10 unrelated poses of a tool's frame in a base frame.
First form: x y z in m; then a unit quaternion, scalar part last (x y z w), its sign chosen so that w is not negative.
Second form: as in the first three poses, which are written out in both.
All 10 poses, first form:
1: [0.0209 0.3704 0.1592 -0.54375 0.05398 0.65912 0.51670]
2: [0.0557 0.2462 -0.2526 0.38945 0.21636 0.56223 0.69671]
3: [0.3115 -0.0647 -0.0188 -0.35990 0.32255 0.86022 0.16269]
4: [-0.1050 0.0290 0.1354 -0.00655 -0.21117 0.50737 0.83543]
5: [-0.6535 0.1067 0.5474 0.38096 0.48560 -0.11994 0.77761]
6: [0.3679 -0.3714 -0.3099 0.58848 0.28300 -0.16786 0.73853]
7: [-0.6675 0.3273 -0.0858 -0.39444 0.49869 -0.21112 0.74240]
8: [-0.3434 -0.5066 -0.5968 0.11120 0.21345 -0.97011 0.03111]
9: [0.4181 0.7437 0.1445 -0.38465 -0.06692 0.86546 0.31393]
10: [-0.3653 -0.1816 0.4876 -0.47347 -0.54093 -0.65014 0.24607]
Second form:
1: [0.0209 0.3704 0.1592 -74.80 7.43 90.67]
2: [0.0557 0.2462 -0.2526 49.77 27.65 71.85]
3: [0.3115 -0.0647 -0.0188 -58.83 52.72 140.60]
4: [-0.1050 0.0290 0.1354 -0.79 -25.62 61.56]
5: [-0.6535 0.1067 0.5474 47.21 60.18 -14.86]
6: [0.3679 -0.3714 -0.3099 74.00 35.59 -21.11]
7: [-0.6675 0.3273 -0.0858 -49.53 62.62 -26.51]
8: [-0.3434 -0.5066 -0.5968 19.63 37.68 -171.24]
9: [0.4181 0.7437 0.1445 -58.10 -10.11 130.72]
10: [-0.3653 -0.1816 0.4876 -74.01 -84.56 -101.63]
